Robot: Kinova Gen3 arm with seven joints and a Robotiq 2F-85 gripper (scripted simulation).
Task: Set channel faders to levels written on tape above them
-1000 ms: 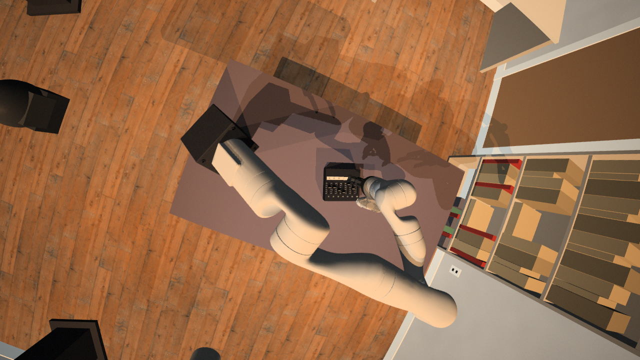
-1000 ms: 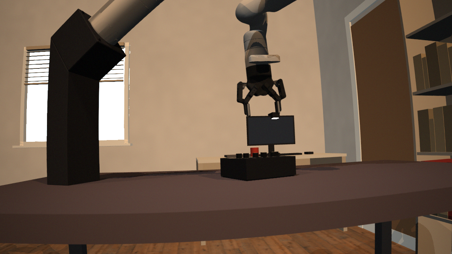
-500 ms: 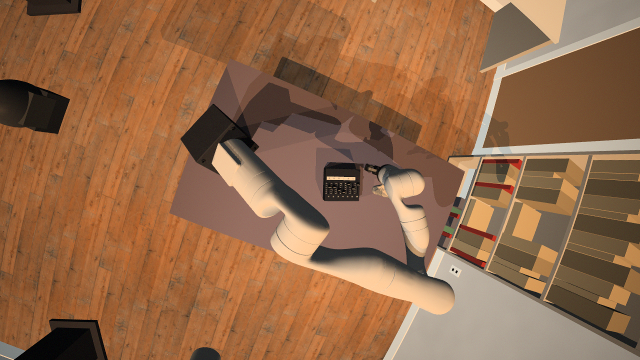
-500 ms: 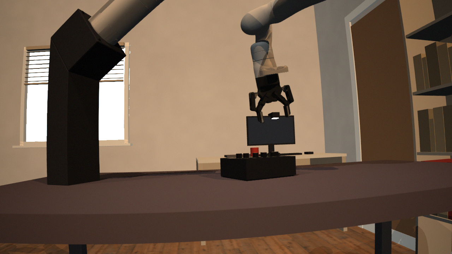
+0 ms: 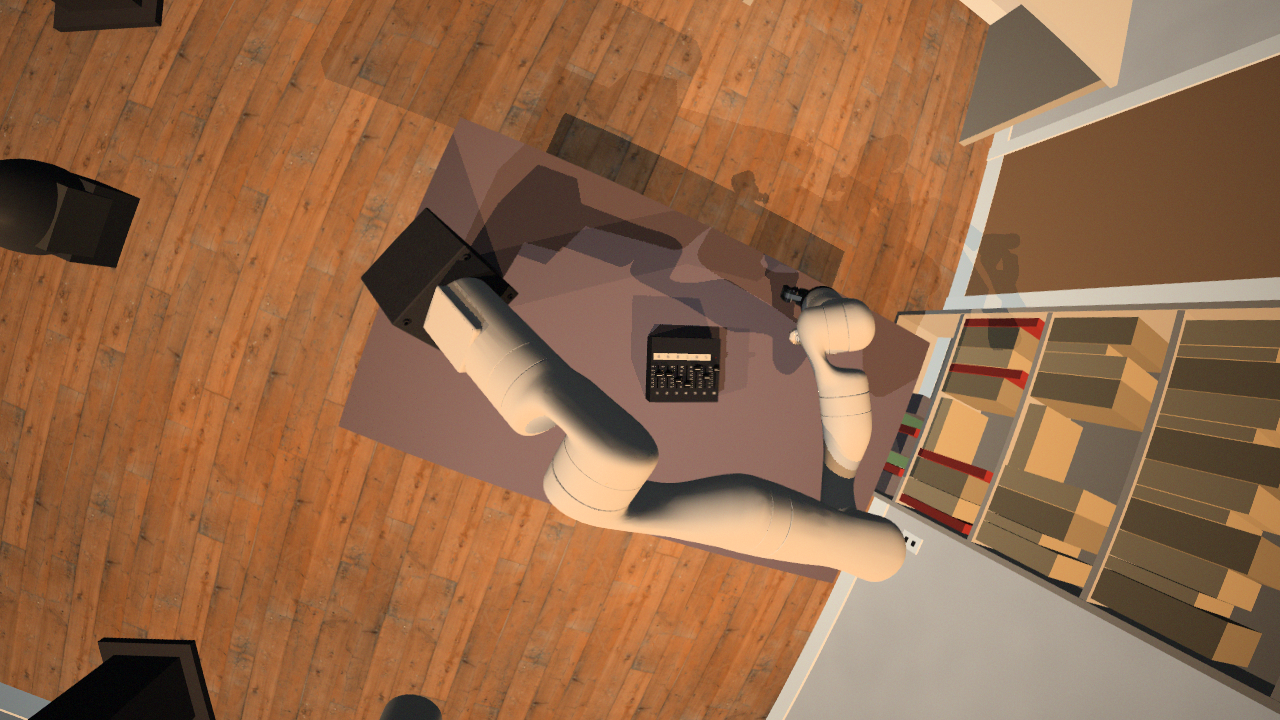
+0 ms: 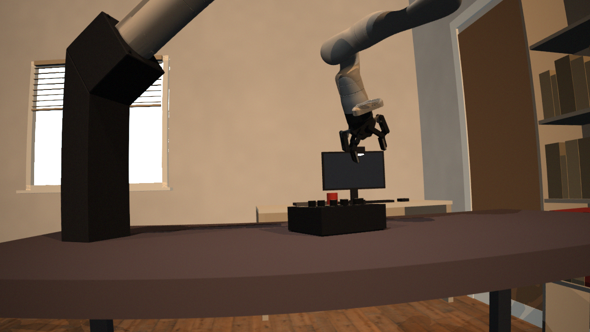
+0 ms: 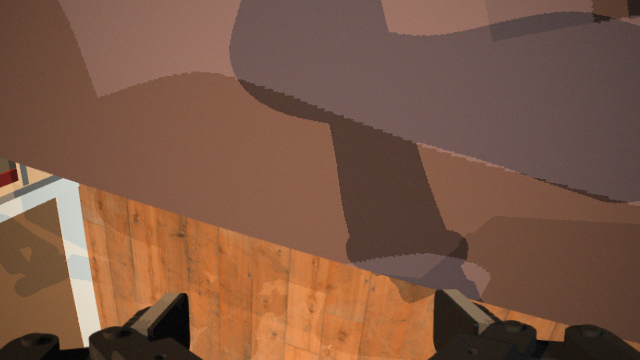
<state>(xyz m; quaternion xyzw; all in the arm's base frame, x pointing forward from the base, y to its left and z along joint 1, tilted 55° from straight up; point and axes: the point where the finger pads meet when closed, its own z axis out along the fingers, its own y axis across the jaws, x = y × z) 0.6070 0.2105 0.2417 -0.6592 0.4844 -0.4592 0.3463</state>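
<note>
Now: hand 220 mm past the channel 5 cap, 160 mm to the left of it and 120 mm above it. Round my hand: channel 6 cap 200 mm behind, 180 mm to the right, 120 mm below; channel 4 cap 240 mm behind, 190 mm to the right, 120 mm below; master cap 170 mm behind, 160 mm to the right, 120 mm below.
</note>
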